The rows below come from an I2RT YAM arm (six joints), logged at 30 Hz.
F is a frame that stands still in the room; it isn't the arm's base.
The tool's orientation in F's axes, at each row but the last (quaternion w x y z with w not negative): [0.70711 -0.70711 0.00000 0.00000]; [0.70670 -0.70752 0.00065 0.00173]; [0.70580 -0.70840 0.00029 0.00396]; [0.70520 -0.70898 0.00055 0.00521]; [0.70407 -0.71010 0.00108 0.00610]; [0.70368 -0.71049 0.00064 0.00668]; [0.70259 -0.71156 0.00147 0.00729]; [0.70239 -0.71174 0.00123 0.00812]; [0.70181 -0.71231 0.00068 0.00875]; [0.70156 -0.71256 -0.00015 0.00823]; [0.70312 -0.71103 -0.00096 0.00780]
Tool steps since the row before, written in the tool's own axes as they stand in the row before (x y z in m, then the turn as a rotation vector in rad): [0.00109 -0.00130 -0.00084 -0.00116 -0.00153 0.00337]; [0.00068 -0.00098 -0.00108 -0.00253 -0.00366 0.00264]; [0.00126 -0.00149 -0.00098 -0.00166 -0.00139 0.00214]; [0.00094 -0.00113 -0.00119 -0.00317 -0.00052 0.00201]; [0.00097 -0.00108 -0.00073 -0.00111 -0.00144 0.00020]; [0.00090 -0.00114 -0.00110 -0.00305 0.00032 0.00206]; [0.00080 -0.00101 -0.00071 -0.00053 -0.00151 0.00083]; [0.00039 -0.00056 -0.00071 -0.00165 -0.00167 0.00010]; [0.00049 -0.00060 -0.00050 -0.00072 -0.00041 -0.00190]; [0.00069 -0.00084 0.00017 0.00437 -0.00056 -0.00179]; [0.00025 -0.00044 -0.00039 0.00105 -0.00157 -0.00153]
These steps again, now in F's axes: [0.00109 -0.00084 0.00130 -0.00116 0.00337 0.00153]; [0.00068 -0.00108 0.00098 -0.00252 0.00264 0.00367]; [0.00127 -0.00097 0.00149 -0.00166 0.00214 0.00139]; [0.00096 -0.00118 0.00113 -0.00318 0.00199 0.00054]; [0.00099 -0.00071 0.00108 -0.00110 0.00020 0.00145]; [0.00092 -0.00108 0.00114 -0.00307 0.00203 -0.00031]; [0.00082 -0.00069 0.00101 -0.00052 0.00084 0.00151]; [0.00040 -0.00070 0.00056 -0.00163 0.00011 0.00169]; [0.00050 -0.00049 0.00060 -0.00069 -0.00190 0.00045]; [0.00070 0.00019 0.00083 0.00440 -0.00173 0.00054]; [0.00026 -0.00038 0.00044 0.00108 -0.00150 0.00158]
